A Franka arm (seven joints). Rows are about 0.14 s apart.
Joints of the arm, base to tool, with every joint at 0 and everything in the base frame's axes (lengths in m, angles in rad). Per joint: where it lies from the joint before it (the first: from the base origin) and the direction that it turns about. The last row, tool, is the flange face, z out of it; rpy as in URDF.
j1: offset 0 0 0.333 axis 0 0 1
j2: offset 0 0 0 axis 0 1 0
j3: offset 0 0 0.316 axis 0 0 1
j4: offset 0.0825 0 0 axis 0 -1 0
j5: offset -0.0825 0 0.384 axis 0 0 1
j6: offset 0 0 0 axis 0 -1 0
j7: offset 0.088 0 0 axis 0 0 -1
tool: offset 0 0 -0.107 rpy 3.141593 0 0
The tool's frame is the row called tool.
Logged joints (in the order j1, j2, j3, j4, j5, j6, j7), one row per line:
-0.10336, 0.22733, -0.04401, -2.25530, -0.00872, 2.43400, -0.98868
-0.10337, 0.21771, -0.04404, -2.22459, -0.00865, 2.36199, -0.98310
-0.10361, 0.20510, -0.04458, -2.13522, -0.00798, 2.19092, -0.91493
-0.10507, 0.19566, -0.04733, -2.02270, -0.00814, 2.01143, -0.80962
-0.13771, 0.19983, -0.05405, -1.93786, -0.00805, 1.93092, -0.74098
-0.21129, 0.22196, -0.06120, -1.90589, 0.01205, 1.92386, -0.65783
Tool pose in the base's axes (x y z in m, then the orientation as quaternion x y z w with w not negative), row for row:
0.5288, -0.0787, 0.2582, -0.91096, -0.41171, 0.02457, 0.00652
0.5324, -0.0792, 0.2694, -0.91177, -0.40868, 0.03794, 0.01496
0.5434, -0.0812, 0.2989, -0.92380, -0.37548, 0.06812, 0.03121
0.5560, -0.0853, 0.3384, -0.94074, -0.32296, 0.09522, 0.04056
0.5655, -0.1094, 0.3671, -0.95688, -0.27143, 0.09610, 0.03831
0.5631, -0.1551, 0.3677, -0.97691, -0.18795, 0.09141, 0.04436
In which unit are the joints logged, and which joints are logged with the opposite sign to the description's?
The joints are logged in radians. Opposite sign: none.
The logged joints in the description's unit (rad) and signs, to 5 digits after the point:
-0.10336, 0.22733, -0.04401, -2.25530, -0.00872, 2.43400, -0.98868
-0.10337, 0.21771, -0.04404, -2.22459, -0.00865, 2.36199, -0.98310
-0.10361, 0.20510, -0.04458, -2.13522, -0.00798, 2.19092, -0.91493
-0.10507, 0.19566, -0.04733, -2.02270, -0.00814, 2.01143, -0.80962
-0.13771, 0.19983, -0.05405, -1.93786, -0.00805, 1.93092, -0.74098
-0.21129, 0.22196, -0.06120, -1.90589, 0.01205, 1.92386, -0.65783

